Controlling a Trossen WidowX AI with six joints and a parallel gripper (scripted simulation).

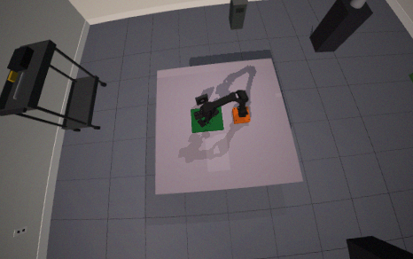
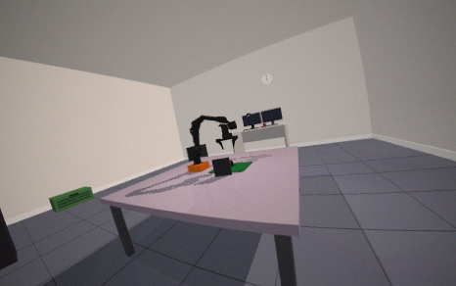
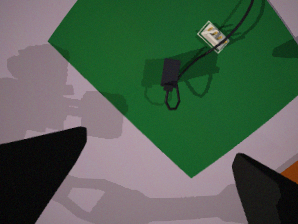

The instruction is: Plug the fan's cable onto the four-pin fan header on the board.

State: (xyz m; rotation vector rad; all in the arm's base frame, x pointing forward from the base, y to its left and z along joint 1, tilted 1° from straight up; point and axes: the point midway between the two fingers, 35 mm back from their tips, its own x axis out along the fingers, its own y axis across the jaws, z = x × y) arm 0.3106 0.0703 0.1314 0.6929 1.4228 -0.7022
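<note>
Right now my gripper tip is 120 mm above the fan cable plug, 30 mm to the left of it and 20 mm short of it. The rest, counted from my gripper tip: board 160 mm below, 60 mm to the right, 20 mm ahead; then black fan 230 mm to the right, 90 mm below, 50 mm ahead.
</note>
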